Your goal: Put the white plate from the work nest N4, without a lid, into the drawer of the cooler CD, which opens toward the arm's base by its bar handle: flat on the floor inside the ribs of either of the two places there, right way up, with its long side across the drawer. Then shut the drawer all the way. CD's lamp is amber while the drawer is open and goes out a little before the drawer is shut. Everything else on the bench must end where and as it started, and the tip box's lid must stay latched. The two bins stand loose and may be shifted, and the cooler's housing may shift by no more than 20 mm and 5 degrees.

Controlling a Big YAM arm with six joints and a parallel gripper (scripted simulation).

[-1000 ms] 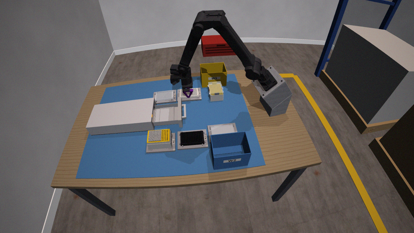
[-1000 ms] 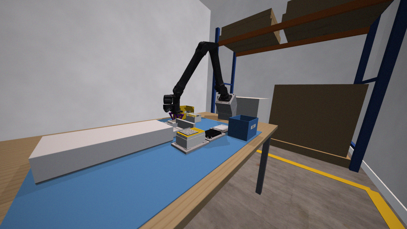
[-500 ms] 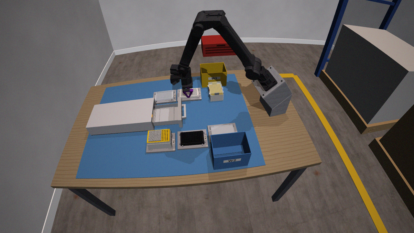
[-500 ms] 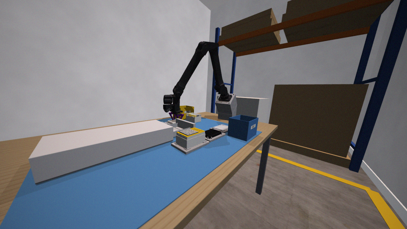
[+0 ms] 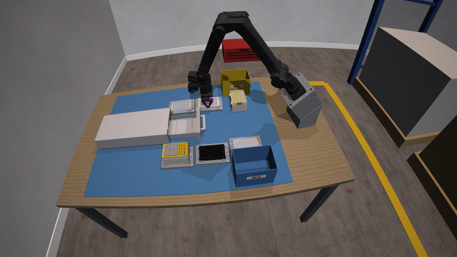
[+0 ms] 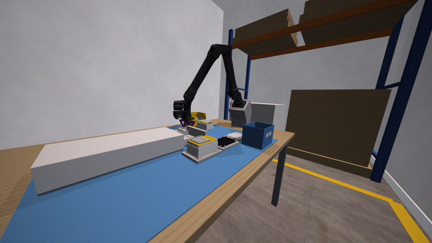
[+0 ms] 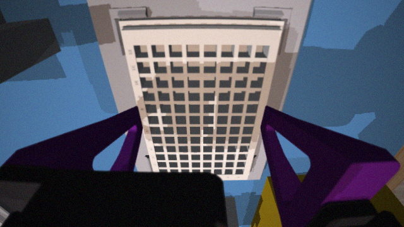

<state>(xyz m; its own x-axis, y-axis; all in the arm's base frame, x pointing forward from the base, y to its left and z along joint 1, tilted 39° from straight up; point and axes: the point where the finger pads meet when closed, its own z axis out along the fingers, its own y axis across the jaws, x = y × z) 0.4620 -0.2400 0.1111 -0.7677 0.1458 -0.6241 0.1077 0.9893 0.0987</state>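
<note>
Now: hand 2 cm above the grey nest. From my hand the other things lie so: yellow bin W1: 20 cm behind, 11 cm to the right, 1 cm above; then drawer: 20 cm ahead, 16 cm to the left; then cooler CD: 32 cm ahead, 15 cm to the left, 1 cm above.
</note>
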